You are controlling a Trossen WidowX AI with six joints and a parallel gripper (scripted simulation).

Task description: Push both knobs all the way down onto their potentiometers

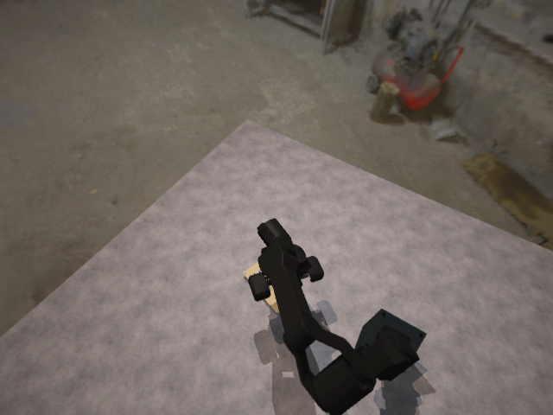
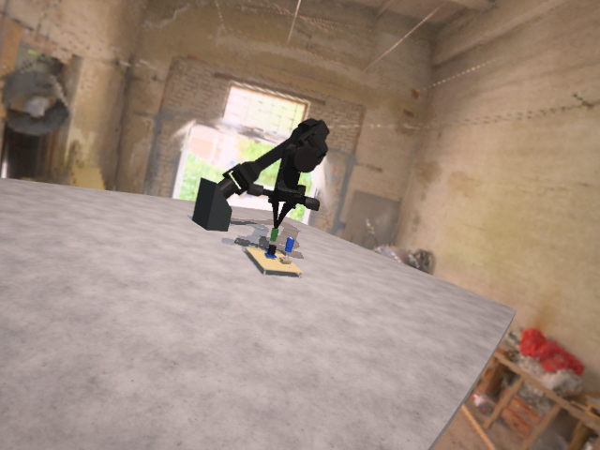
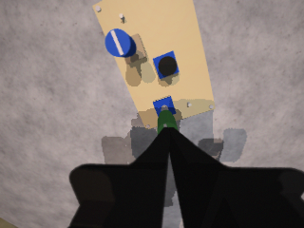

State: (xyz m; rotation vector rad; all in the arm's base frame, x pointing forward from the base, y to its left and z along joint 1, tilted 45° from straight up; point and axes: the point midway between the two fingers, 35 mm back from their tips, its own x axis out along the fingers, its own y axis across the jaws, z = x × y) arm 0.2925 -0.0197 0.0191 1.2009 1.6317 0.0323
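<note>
My gripper tip is 3 cm above the potentiometer. The rest, counted from my gripper tip: blue knob: 8 cm ahead, 2 cm to the right, 2 cm below.
</note>
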